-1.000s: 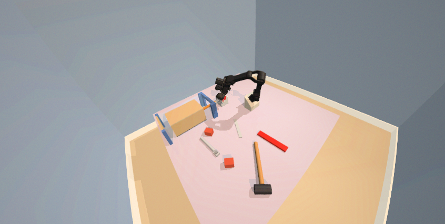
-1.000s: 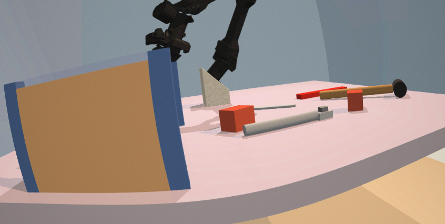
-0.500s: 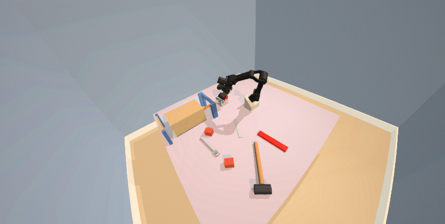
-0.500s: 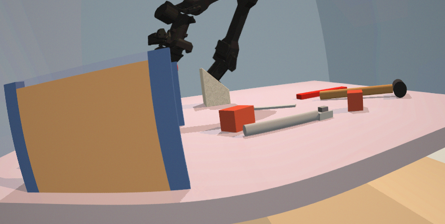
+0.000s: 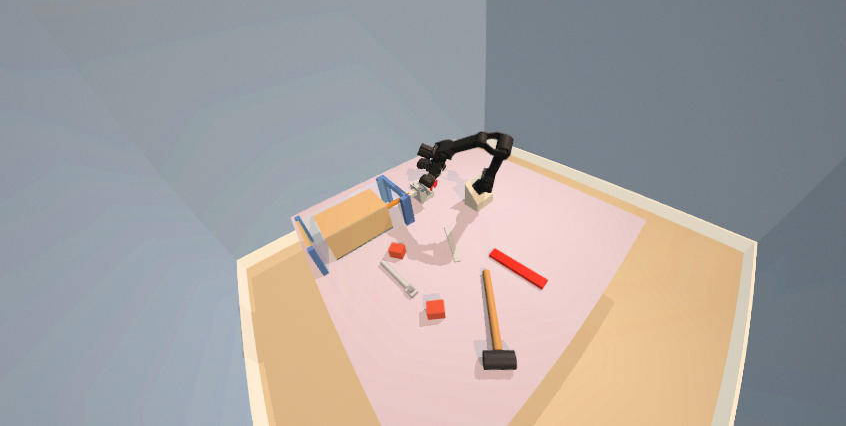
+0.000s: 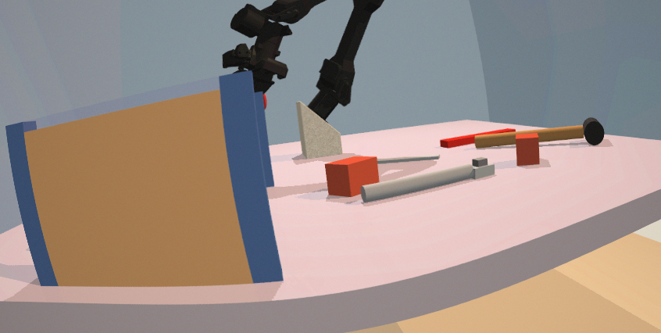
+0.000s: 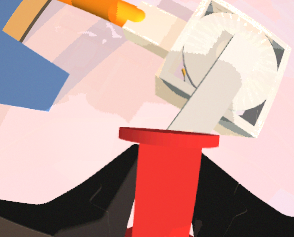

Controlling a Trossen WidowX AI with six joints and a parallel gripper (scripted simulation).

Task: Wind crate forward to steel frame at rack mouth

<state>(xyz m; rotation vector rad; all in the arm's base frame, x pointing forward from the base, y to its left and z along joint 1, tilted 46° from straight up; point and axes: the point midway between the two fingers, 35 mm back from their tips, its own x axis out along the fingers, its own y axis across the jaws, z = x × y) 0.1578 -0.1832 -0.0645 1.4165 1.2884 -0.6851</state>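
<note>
Right now my gripper tip is 1 cm past the pale crank arm, 2 cm to the left of it and 3 cm above it. Round my gripper tip: red knob 1 cm behind, 2 cm to the left; then pale winch 4 cm behind, 9 cm to the right, 10 cm below; then blue frame 13 cm ahead, 10 cm to the right, 3 cm below.
</note>
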